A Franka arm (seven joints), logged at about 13 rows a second.
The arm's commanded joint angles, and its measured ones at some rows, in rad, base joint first. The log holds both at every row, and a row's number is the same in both.
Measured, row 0:
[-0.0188, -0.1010, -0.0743, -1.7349, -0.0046, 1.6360, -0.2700]
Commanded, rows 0 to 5:
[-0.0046, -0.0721, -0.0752, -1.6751, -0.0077, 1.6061, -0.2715]
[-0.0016, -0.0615, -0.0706, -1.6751, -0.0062, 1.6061, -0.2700]
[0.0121, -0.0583, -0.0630, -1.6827, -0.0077, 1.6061, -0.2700]
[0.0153, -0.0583, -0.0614, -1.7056, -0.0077, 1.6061, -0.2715]
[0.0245, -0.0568, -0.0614, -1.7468, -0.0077, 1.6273, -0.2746]
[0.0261, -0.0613, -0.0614, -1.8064, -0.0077, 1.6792, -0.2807]
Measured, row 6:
[0.0114, -0.0625, -0.0555, -1.7356, -0.0042, 1.6315, -0.2700]
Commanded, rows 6 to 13:
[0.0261, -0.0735, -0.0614, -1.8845, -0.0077, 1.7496, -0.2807]
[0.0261, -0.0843, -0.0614, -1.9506, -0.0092, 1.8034, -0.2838]
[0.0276, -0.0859, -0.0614, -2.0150, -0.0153, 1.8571, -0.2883]
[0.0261, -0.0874, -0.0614, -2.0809, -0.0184, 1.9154, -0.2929]
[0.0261, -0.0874, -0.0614, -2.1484, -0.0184, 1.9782, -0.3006]
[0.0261, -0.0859, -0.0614, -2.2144, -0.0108, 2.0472, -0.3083]
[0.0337, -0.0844, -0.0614, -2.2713, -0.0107, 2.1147, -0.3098]
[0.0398, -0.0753, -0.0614, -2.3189, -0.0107, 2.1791, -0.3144]
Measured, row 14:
[0.0200, -0.0493, -0.0536, -2.2165, -0.0048, 2.0800, -0.2970]
